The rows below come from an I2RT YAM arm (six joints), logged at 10 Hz.
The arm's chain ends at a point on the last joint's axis. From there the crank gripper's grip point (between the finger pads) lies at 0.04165 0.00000 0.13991 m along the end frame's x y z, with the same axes.
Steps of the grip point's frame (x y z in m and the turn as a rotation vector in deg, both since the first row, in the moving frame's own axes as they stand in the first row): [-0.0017 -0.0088 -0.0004 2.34 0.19 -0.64]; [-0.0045 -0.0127 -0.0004 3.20 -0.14 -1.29]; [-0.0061 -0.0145 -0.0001 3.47 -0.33 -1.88]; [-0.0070 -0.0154 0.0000 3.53 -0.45 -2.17]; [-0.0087 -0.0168 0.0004 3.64 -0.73 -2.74]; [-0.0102 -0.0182 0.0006 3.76 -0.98 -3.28]
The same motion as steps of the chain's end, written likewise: [-0.0021 -0.0026 -0.0001 2.34 0.19 -0.64]; [-0.0041 -0.0040 -0.0003 3.20 -0.14 -1.29]; [-0.0051 -0.0047 0.0000 3.47 -0.33 -1.88]; [-0.0057 -0.0052 0.0000 3.53 -0.45 -2.17]; [-0.0067 -0.0060 0.0002 3.64 -0.73 -2.74]; [-0.0075 -0.0067 0.0003 3.76 -0.98 -3.28]
